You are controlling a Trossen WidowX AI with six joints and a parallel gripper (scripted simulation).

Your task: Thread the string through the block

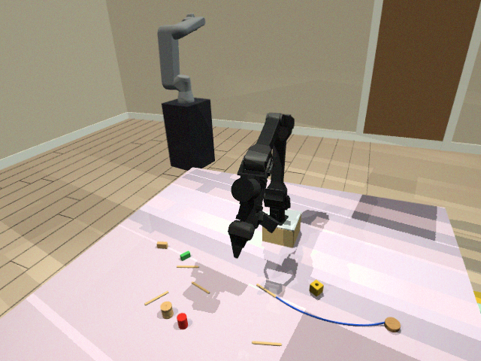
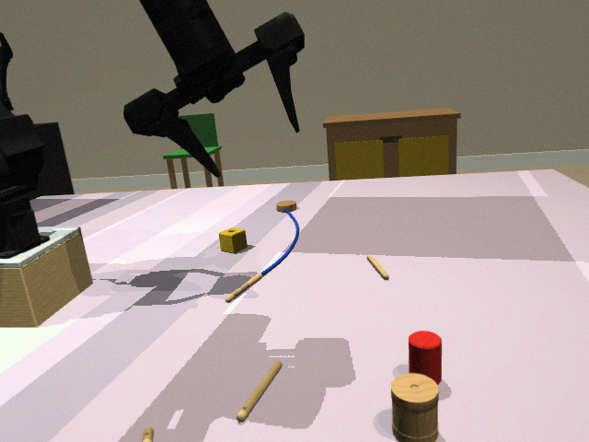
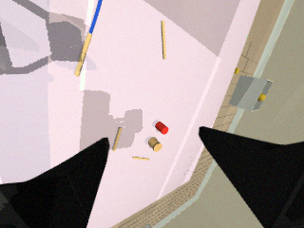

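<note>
Now: the yellow block 140 mm behind my gripper tip, 190 mm to the left of it and 160 mm below it. Round my gripper tip: red cylinder (170 mm ahead, 90 mm to the right, 160 mm below); green piece (40 mm behind, 270 mm to the right, 170 mm below); thin wooden stick (60 mm behind, 70 mm to the left, 180 mm below).
</note>
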